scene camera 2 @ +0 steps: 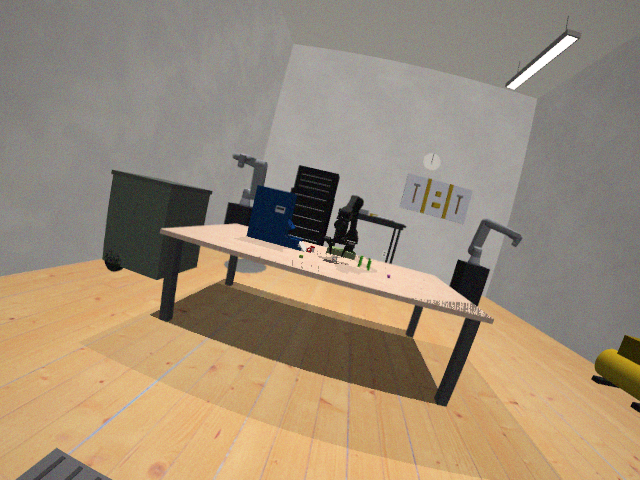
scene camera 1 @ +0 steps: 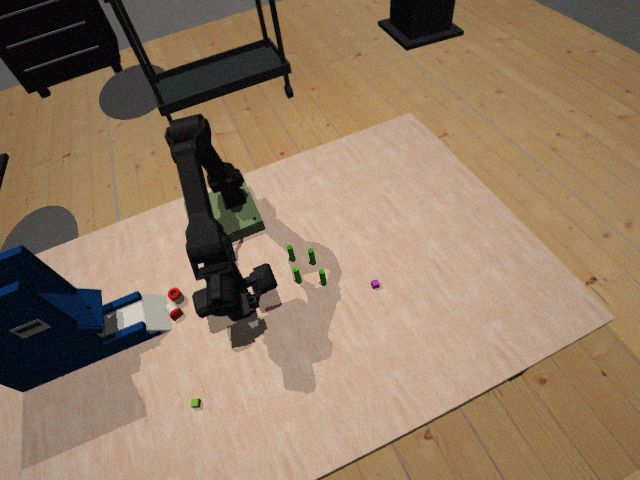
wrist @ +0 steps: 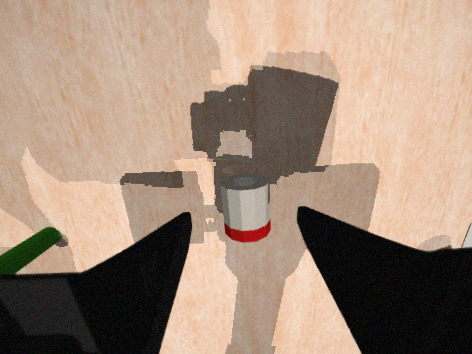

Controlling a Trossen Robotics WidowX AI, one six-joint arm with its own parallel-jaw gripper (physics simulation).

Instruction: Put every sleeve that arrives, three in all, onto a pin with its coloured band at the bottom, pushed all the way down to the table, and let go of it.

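Observation:
My gripper (scene camera 1: 242,310) (wrist: 244,216) is open, its two black fingertips apart with nothing between them. Ahead of it, centred between the tips in the wrist view, a white sleeve (wrist: 246,205) lies on its side, its dark open end facing up the picture and its red band towards me; the arm hides it in scene camera 1. A second sleeve (scene camera 1: 174,293) by the chute shows a red ring around a dark opening. A third sleeve (scene camera 1: 173,308) beside it looks tipped over, red end outward. Several green pins (scene camera 1: 311,256) (scene camera 2: 369,264) (wrist: 31,250) stand bare right of the gripper.
A blue feeder (scene camera 1: 46,320) (scene camera 2: 271,215) with a pale chute (scene camera 1: 156,312) stands left. A lime cube (scene camera 1: 195,402) (scene camera 2: 300,256) and a purple cube (scene camera 1: 375,283) (scene camera 2: 388,276) lie on the table (scene camera 1: 439,206) (scene camera 2: 206,237). The arm's green base (scene camera 1: 242,219) is behind the gripper.

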